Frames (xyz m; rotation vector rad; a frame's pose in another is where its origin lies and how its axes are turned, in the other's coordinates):
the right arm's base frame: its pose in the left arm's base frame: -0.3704 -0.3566 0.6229 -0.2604 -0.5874 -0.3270
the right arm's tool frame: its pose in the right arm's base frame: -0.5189 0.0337 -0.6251 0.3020 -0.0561 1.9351
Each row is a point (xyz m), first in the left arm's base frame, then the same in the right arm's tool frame.
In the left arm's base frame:
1: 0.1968 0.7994 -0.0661
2: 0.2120 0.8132 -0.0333
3: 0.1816 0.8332 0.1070
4: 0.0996 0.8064 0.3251
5: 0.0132 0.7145 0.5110
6: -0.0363 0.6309 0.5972
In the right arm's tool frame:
1: 1.1505 -0.7665 -0.0210
2: 1.1586 -0.7947 0.0042
3: 1.1598 -0.8243 0.1461
4: 1.1061 -0.8325 0.3743
5: 0.9930 -0.8173 0.5677
6: 0.9005 -0.7974 0.6567

